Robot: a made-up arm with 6 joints. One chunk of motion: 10 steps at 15 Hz.
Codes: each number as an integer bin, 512 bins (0 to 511) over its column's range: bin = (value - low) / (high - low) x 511, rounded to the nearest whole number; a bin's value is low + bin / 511 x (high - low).
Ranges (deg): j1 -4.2..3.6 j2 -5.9..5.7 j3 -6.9..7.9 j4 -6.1..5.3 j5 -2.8..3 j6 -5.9..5
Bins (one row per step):
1: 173 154 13 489 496 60
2: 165 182 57 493 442 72
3: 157 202 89 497 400 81
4: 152 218 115 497 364 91
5: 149 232 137 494 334 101
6: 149 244 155 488 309 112
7: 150 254 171 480 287 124
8: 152 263 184 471 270 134
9: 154 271 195 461 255 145
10: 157 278 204 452 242 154
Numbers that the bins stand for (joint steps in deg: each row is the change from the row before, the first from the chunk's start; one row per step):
1: -1.559 -2.404 -6.523 4.809 2.830 -4.620
2: -1.681 -1.768 -5.249 4.898 2.217 -4.364
3: -1.804 -1.314 -4.322 4.988 1.740 -4.172
4: -1.880 -0.951 -3.569 4.988 1.332 -3.959
5: -1.926 -0.633 -2.932 4.921 0.991 -3.746
6: -1.926 -0.361 -2.411 4.787 0.707 -3.511
7: -1.910 -0.134 -1.947 4.608 0.458 -3.255
8: -1.880 0.070 -1.571 4.408 0.265 -3.042
9: -1.849 0.252 -1.252 4.185 0.094 -2.807
10: -1.804 0.411 -0.992 3.984 -0.053 -2.615

